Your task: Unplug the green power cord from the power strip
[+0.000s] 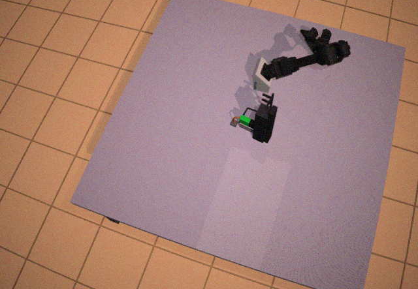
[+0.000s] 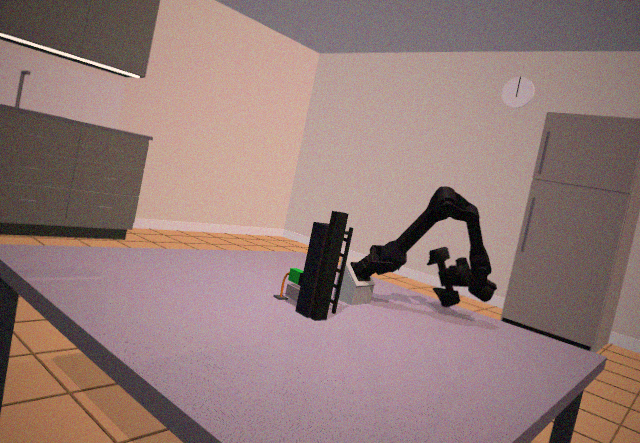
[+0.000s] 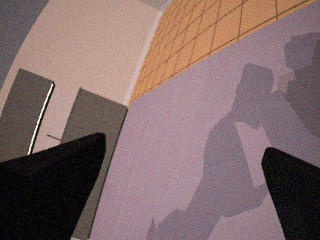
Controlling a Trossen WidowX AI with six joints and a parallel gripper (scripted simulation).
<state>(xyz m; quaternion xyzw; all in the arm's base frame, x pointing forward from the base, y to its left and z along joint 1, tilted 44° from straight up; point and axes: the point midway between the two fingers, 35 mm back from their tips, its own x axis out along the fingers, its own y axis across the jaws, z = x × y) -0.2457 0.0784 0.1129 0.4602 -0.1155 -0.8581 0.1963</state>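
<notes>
The green plug lies 53 cm ahead of my gripper tip, 10 cm to the right of it and 2 cm below it. Round my gripper tip: black rack: 54 cm ahead, 1 cm to the right, 4 cm above.
</notes>
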